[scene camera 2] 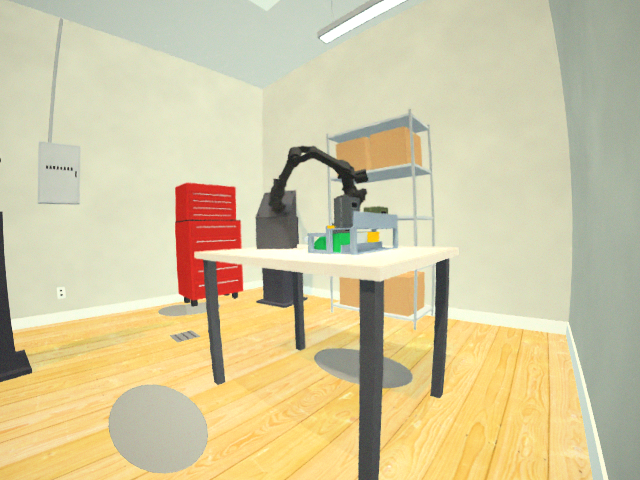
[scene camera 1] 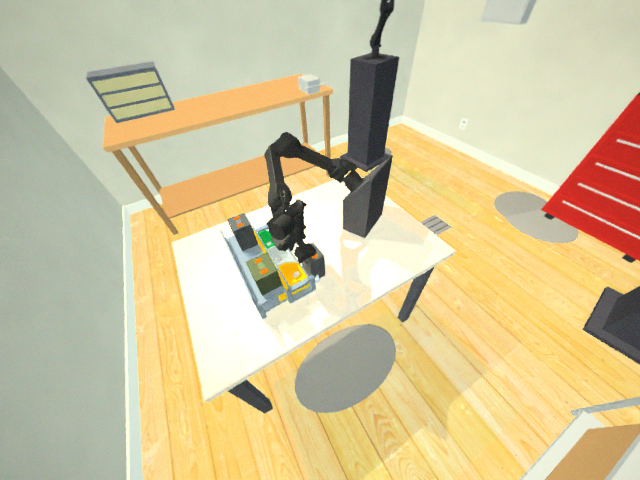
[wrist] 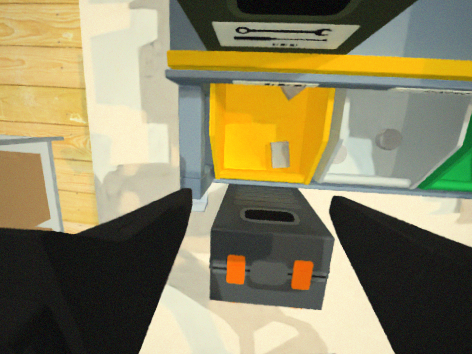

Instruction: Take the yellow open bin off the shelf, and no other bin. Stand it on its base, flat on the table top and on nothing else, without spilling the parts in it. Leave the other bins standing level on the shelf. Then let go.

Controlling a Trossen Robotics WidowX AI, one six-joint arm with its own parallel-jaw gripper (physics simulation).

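Pixels of known places: gripper, fingertip midpoint: (scene camera 1: 296, 256) (wrist: 261, 200); arm's base at its link origin: (scene camera 2: 278, 208) (scene camera 1: 358, 186).
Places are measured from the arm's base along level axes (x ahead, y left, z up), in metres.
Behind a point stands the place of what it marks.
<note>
The yellow open bin (scene camera 1: 289, 269) @[x 0.425, y 0.034, z -0.190 m] (wrist: 250, 125) @[x 0.449, y 0.094, z -0.216 m] sits upright in the end bay of the low blue-grey shelf (scene camera 2: 374, 221) @[x 0.588, y -0.094, z -0.099 m] (wrist: 190, 125) @[x 0.454, y 0.145, z -0.140 m], with small grey parts inside. Beside it in the same row are a pale grey bin (scene camera 1: 281, 255) @[x 0.400, y -0.071, z -0.216 m] (wrist: 425, 130) @[x 0.427, y -0.080, z -0.182 m] with round parts, and a green bin (scene camera 1: 265, 238) @[x 0.407, y -0.190, z -0.192 m] (scene camera 2: 338, 241) @[x 0.477, y -0.203, z -0.176 m] (wrist: 452, 167) @[x 0.393, y -0.091, z -0.160 m]. My gripper (scene camera 1: 306, 253) @[x 0.411, y 0.091, z -0.060 m] (wrist: 261, 200) @[x 0.411, y 0.091, z -0.060 m] is open and empty. In the wrist view its fingertips stand apart below the shelf's front edge, on either side of a dark grey toolbox, not touching the yellow bin. Their height above the toolbox is unclear.
The dark grey toolbox (scene camera 1: 318, 266) @[x 0.346, y 0.135, z -0.137 m] (wrist: 270, 272) @[x 0.341, y 0.088, z -0.094 m] stands on the table top (scene camera 1: 222, 341) @[x 0.772, y 0.105, z -0.225 m] close before the yellow bin. An olive toolbox (scene camera 1: 263, 279) @[x 0.557, y 0.112, z -0.037 m] (scene camera 2: 376, 209) @[x 0.558, y 0.013, z -0.042 m] (wrist: 370, 10) @[x 0.491, y 0.038, z -0.064 m] and another dark toolbox (scene camera 1: 243, 235) @[x 0.511, y -0.121, z -0.042 m] (scene camera 2: 342, 211) @[x 0.499, y -0.206, z -0.059 m] stand on the shelf's upper level behind the bins.
</note>
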